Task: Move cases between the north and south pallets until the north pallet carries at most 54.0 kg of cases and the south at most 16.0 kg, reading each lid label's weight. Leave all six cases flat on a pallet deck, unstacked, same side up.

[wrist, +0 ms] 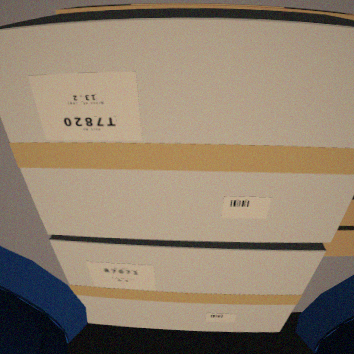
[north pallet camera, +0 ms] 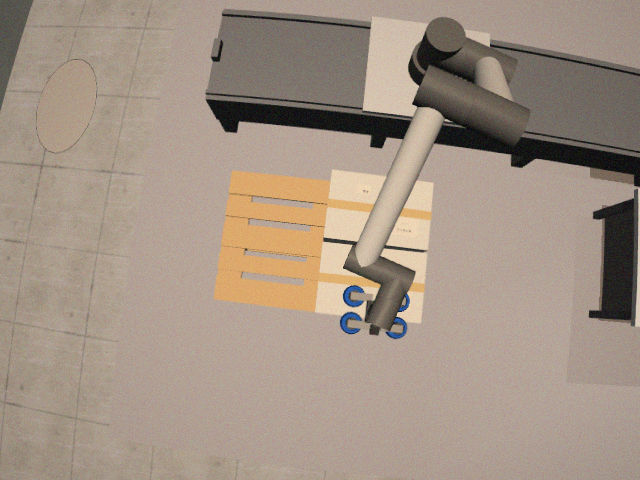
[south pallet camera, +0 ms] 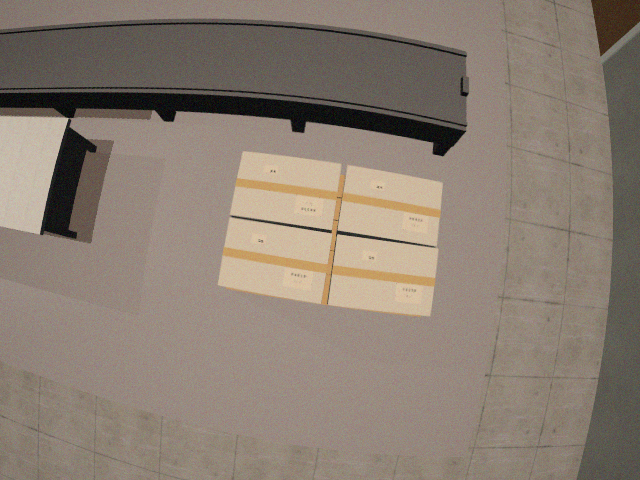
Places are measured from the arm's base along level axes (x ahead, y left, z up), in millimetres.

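Pixels of known places: end effector, tool point: (wrist: 196,226).
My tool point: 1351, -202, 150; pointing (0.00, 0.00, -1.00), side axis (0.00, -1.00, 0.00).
For each thing: its middle in the pictures, then the offset to it from my tool point, as dx, dy, dz. Level surfaces: height alone.
- rail-side case, body centre: (wrist: 185,250) (north pallet camera: 376,214) -548, +8, -429
- outer case, body centre: (wrist: 189,118) (north pallet camera: 369,283) -148, +6, -430
- pale top, its level: dz -189
The north pallet (north pallet camera: 273,238) has bare slats at its left half. Two cases lie flat and apart on its right half: a rail-side case (north pallet camera: 342,224) (wrist: 185,270) with a label too blurred to read, and an outer case (north pallet camera: 336,258) (wrist: 240,100) with label T7820, 13.2. My suction head (north pallet camera: 375,312) is open, with no case on it, above the outer case's outer edge. The south pallet (south pallet camera: 337,211) bears four flat cases: rail-side left (south pallet camera: 268,201), rail-side right (south pallet camera: 377,219), outer left (south pallet camera: 253,271) and outer right (south pallet camera: 361,294). Their weights are too small to read.
The floor rail (north pallet camera: 289,62) (south pallet camera: 232,62) runs behind both pallets, with the arm's carriage (north pallet camera: 390,62) on it behind the north pallet. A dark-legged stand with a pale top (south pallet camera: 25,170) stands between the pallets. A flat disc (north pallet camera: 67,105) lies at the far left.
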